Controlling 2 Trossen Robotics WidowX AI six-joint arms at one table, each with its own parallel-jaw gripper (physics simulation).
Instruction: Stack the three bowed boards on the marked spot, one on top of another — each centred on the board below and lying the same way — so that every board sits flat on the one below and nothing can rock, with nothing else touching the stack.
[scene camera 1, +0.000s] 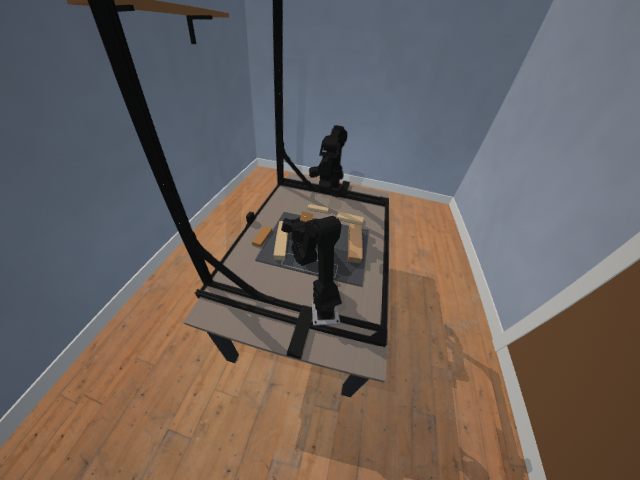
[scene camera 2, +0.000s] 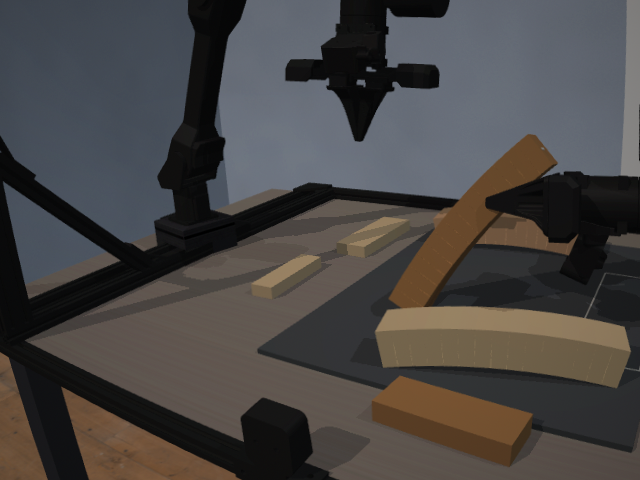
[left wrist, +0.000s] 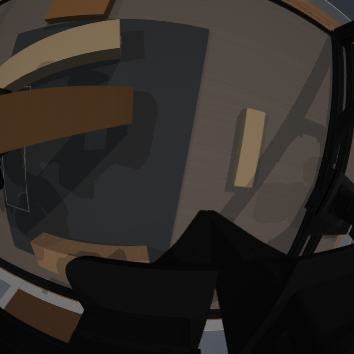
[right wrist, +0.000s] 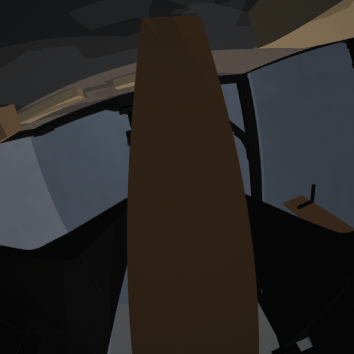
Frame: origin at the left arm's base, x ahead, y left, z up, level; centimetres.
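Seen in the pictures: left gripper, fingertip midpoint: (scene camera 1: 323, 191) (scene camera 2: 358, 141) (left wrist: 205, 217); right gripper, fingertip midpoint: (scene camera 2: 490, 200) (left wrist: 10, 119) (right wrist: 185, 203); left arm's base, origin of the base link: (scene camera 1: 334, 185) (scene camera 2: 193, 218) (left wrist: 340, 201); right arm's base, origin of the base link: (scene camera 1: 325, 311).
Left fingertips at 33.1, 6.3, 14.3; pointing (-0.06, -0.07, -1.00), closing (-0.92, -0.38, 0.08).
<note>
Pixels of each thing's top centre, then the offset from my left fingertips to it, as dx, dy, dz. "spot": a spot on its surface instead. Level surfaces: height alone.
- pale bowed board, middle of its top: (scene camera 2: 499, 318) (left wrist: 43, 51) (scene camera 1: 282, 234) +26.1, -8.6, -13.7
- light brown bowed board, middle of its top: (scene camera 2: 512, 211) (left wrist: 83, 269) (scene camera 1: 355, 237) +9.1, +23.6, -13.4
- marked spot's white outline, surface spot: (scene camera 2: 595, 295) spot: +27.3, +13.4, -18.8
- dark mat, its level: dz -18.9
- orange-brown straight block, middle of its top: (scene camera 2: 451, 407) (left wrist: 75, 5) (scene camera 1: 262, 234) +28.1, -19.3, -17.3
- short pale stick, middle of its top: (scene camera 2: 287, 269) (left wrist: 250, 148) (scene camera 1: 318, 207) -9.1, -6.1, -17.8
- more pale wood, middle of its top: (scene camera 2: 374, 230) (right wrist: 50, 109) (scene camera 1: 350, 217) -10.9, +14.1, -17.7
An orange-brown bowed board (scene camera 2: 448, 245) (left wrist: 65, 115) (right wrist: 187, 150) hangs steeply tilted above the mat, its lower end behind the pale board in scene camera 2. My right gripper (scene camera 2: 488, 202) is shut on it. A pale bowed board (scene camera 1: 280, 241) (scene camera 2: 496, 343) (left wrist: 65, 52) lies on the mat, its curved sides showing. A light brown bowed board (scene camera 1: 355, 242) (scene camera 2: 527, 240) (left wrist: 90, 253) lies at the mat's opposite side. The marked spot's white outline (scene camera 2: 595, 295) (left wrist: 18, 208) is partly hidden; no board shows on its visible part. My left gripper (scene camera 2: 359, 138) (left wrist: 205, 217) is shut and empty, high over the table.
The dark mat (scene camera 2: 320, 338) lies on the table. An orange-brown straight block (scene camera 1: 262, 236) (scene camera 2: 449, 415) (left wrist: 80, 10) lies beside it near the pale board. One short pale stick (scene camera 1: 317, 208) (scene camera 2: 286, 274) (left wrist: 250, 147) and more pale wood (scene camera 1: 351, 217) (scene camera 2: 379, 235) lie off the mat's end.
</note>
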